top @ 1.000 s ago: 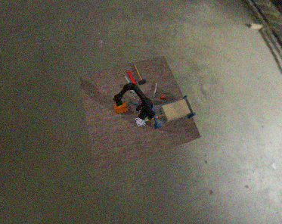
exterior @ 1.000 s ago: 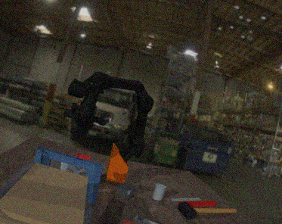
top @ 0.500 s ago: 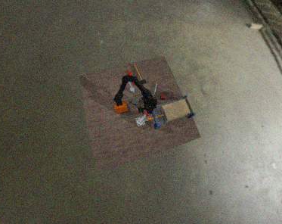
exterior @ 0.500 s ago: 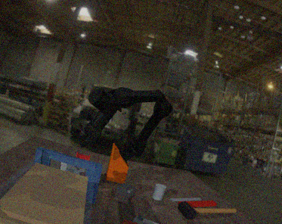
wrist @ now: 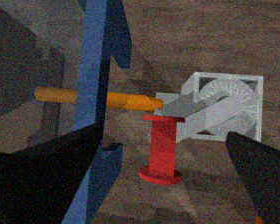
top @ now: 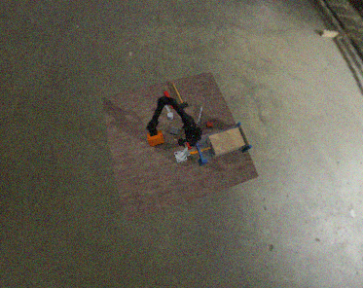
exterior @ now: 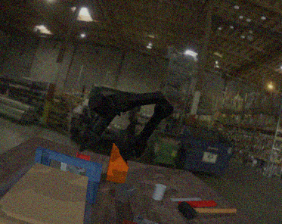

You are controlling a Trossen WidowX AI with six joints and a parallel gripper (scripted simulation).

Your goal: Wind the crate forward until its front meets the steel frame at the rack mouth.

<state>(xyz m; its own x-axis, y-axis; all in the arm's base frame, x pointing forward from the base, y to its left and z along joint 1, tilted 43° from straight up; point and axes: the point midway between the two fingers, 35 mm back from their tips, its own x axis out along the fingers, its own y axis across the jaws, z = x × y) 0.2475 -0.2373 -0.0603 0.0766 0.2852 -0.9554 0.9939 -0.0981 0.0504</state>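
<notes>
Now: the red knob 2 cm to the left of my gripper tip and 5 cm below it. Also, from my gripper tip: blue steel frame: 7 cm ahead, 4 cm to the right, 8 cm below; winch: 11 cm behind, 4 cm to the right, 15 cm below; winch handle: 4 cm behind, 8 cm below.
</notes>
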